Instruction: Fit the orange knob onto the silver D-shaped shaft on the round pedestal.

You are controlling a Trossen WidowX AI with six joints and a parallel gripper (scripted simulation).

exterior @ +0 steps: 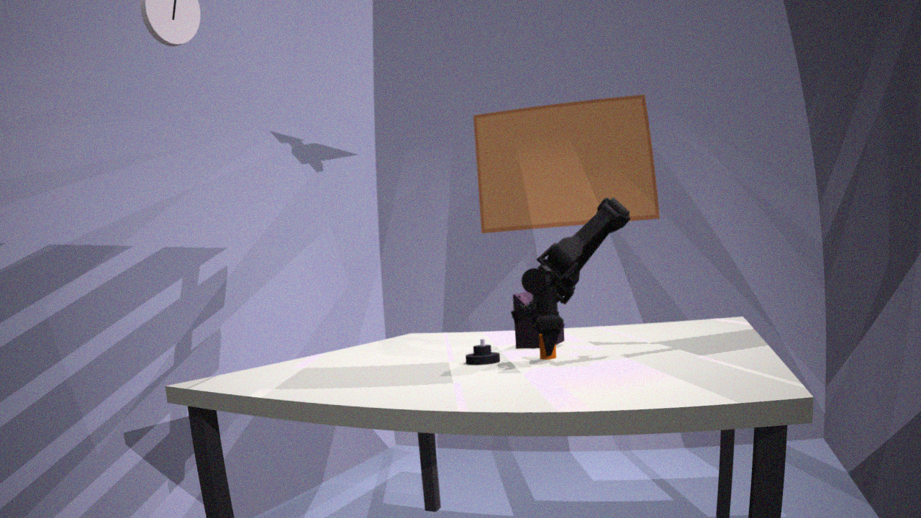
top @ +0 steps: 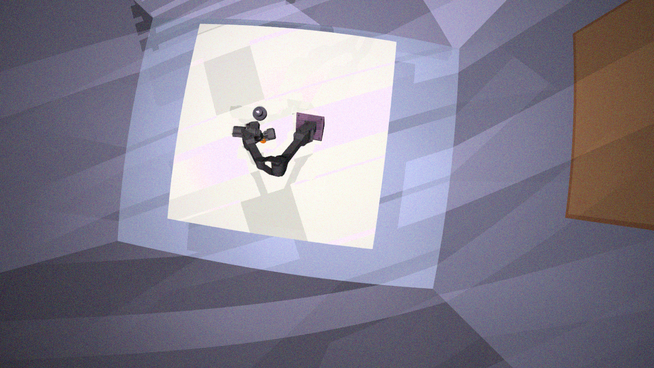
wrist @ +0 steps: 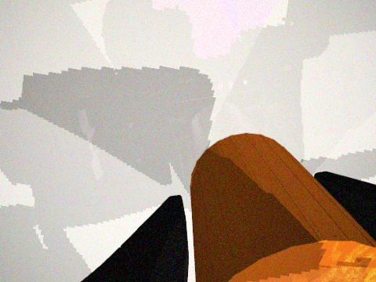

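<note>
Right now the orange knob is 3 cm above my gripper tip. The rest, counted from my gripper tip: round pedestal (15 cm to the right, 4 cm ahead, 2 cm above).
</note>
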